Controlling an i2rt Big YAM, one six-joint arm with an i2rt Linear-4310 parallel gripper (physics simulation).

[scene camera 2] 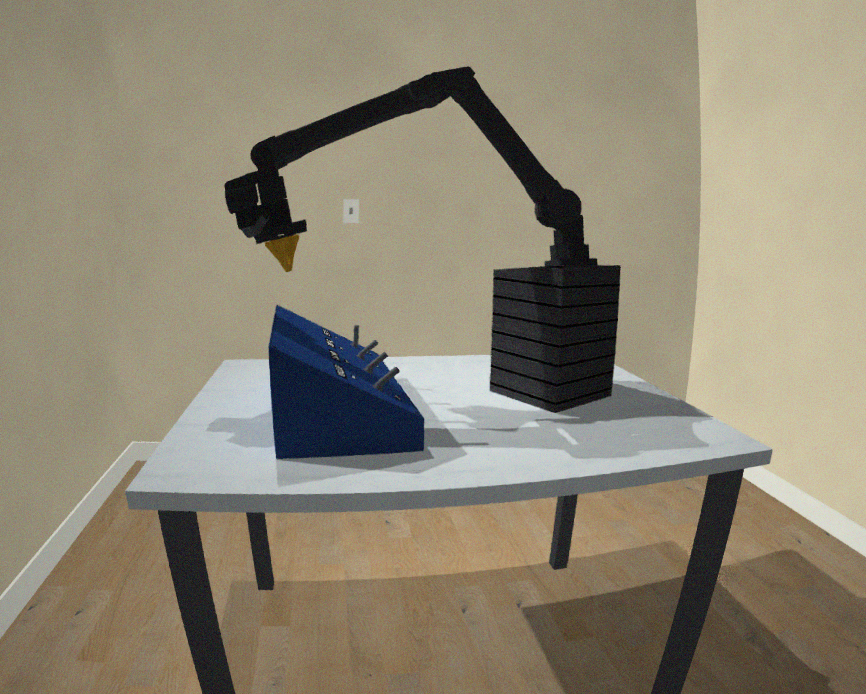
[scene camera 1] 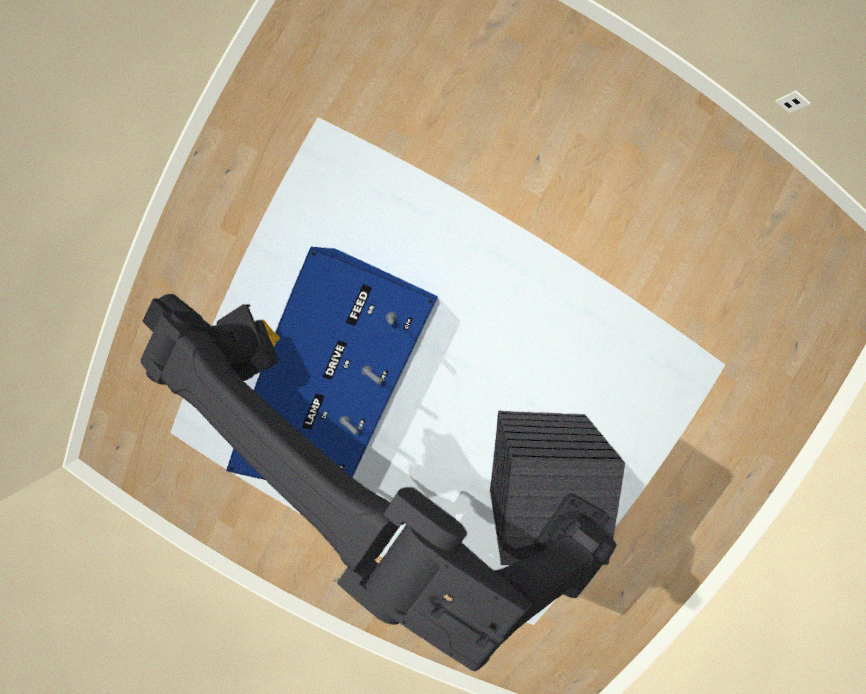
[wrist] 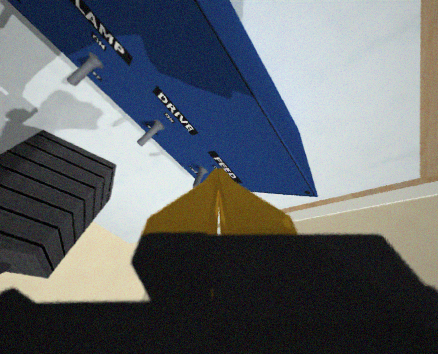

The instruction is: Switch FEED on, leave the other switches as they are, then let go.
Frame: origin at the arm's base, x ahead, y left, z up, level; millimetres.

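Seen in the pictures: gripper, fingertip midpoint: (scene camera 2: 288,271) (scene camera 1: 276,339) (wrist: 218,176); arm's base, link origin: (scene camera 2: 570,266) (scene camera 1: 569,528).
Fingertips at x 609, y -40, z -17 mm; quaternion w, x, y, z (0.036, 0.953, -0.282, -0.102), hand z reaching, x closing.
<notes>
Offsets run from my fingertips to a thing's top centre.
The blue panel (scene camera 1: 285,310) (scene camera 2: 339,419) (wrist: 270,165) has a row of grey levers. The FEED lever {dx -147, dy -99, dz -134 mm} (scene camera 1: 391,318) (scene camera 2: 356,334) (wrist: 200,176) stands nearly vertical, tilted to the ON side. The DRIVE lever {dx -169, dy +20, dz -146 mm} (scene camera 1: 372,375) (scene camera 2: 368,348) (wrist: 150,133) and LAMP lever {dx -179, dy +140, dz -146 mm} (scene camera 1: 349,425) (scene camera 2: 376,361) (wrist: 84,70) lean to OFF. The VALVE lever {dx -189, dy +259, dz -146 mm} (scene camera 2: 386,377) leans the same way and is hidden in scene camera 1. My gripper (scene camera 1: 273,332) (scene camera 2: 289,270) (wrist: 218,176) is shut, empty and high above the panel's raised edge, touching no lever.
The ribbed dark pedestal (scene camera 1: 563,462) (scene camera 2: 552,339) (wrist: 55,200) stands on the white table (scene camera 1: 469,231) (scene camera 2: 448,495), beyond the panel's low side. The arm (scene camera 1: 281,448) (scene camera 2: 346,115) reaches from it over the panel's VALVE end.
</notes>
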